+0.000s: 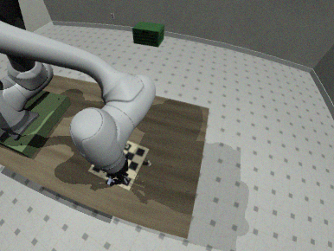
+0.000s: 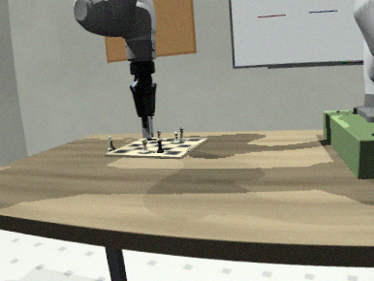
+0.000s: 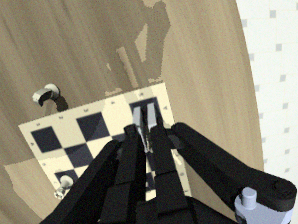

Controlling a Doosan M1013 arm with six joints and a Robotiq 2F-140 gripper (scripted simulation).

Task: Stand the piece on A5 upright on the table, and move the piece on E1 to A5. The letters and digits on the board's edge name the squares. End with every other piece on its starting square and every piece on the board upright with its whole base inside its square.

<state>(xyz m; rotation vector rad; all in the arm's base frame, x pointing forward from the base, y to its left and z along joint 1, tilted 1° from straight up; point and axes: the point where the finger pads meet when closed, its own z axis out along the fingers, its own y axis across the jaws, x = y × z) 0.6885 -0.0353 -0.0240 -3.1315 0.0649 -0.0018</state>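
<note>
My hand is 7 cm past the small chessboard, 8 cm to the right of it and 4 cm above it.
</note>
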